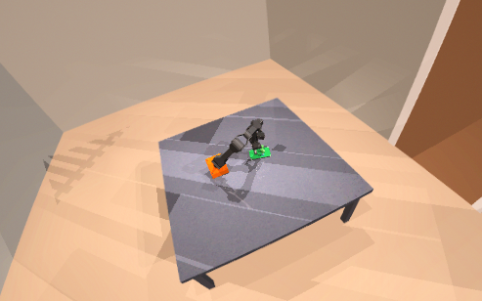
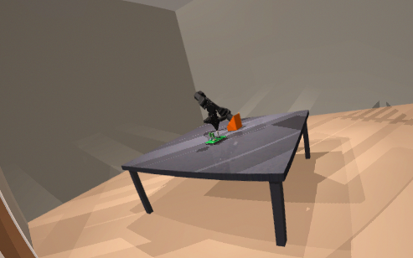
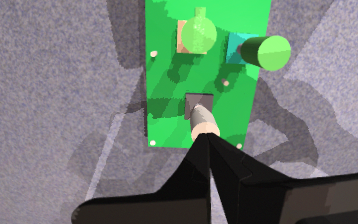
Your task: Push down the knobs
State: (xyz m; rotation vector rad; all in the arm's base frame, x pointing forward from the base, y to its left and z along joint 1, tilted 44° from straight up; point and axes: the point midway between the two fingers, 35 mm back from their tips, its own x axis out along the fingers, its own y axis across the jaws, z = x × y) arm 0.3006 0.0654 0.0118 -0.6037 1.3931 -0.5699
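The beige knob is 20 mm below my gripper tip. Also, from my gripper tip: green knob: 60 mm ahead, 20 mm below.
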